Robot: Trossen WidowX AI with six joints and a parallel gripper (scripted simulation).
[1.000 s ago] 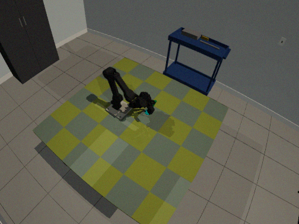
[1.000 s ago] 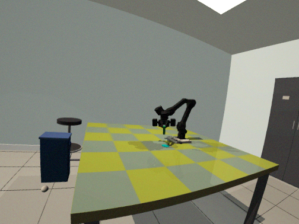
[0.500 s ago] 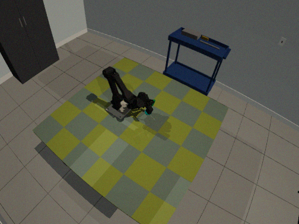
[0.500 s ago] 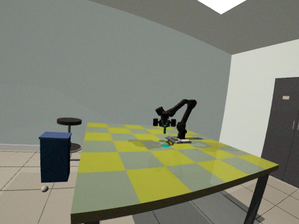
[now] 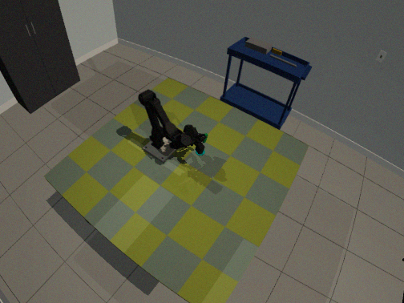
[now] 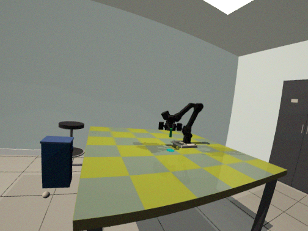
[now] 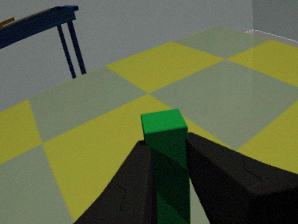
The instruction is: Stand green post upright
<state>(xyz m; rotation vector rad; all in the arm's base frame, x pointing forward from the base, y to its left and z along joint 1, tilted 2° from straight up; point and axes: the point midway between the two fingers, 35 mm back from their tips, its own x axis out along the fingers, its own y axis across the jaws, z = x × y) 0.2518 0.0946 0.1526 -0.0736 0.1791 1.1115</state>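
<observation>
Right now my gripper tip is 20 mm past the cyan circle and 160 mm above it. The rest, counted from my gripper tip: green post (20 mm below).
</observation>
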